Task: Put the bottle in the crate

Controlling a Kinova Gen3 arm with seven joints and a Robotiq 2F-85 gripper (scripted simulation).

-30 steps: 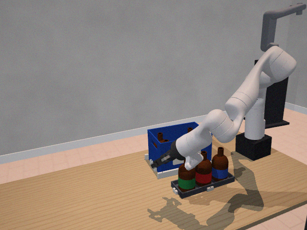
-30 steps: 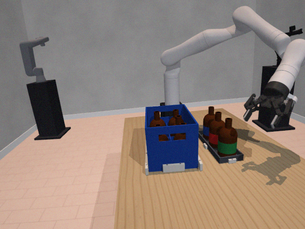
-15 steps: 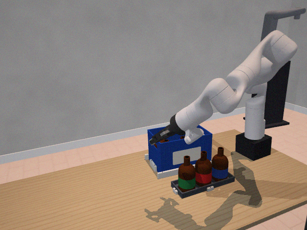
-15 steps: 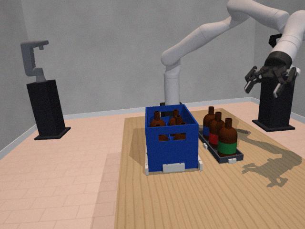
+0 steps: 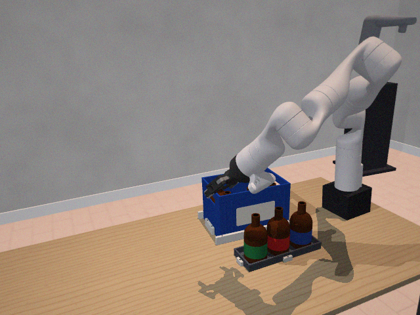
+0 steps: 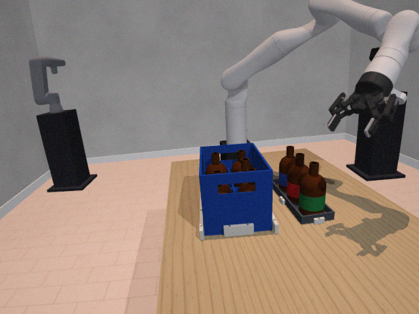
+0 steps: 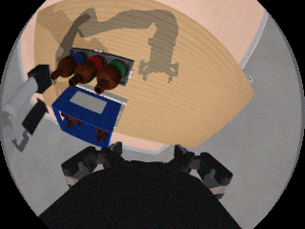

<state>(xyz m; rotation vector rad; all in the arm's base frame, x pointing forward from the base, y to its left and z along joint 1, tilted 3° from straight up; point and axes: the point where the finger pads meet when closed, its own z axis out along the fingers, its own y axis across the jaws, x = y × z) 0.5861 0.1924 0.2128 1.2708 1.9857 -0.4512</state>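
Right now my hand is 210 mm past the red-banded bottle, 190 mm above it and 40 mm to the left of it. From my hand the other things lie so: dark tray: 270 mm below, 210 mm behind, 40 mm to the right; then blue crate: 250 mm to the right, 190 mm below, 190 mm behind.
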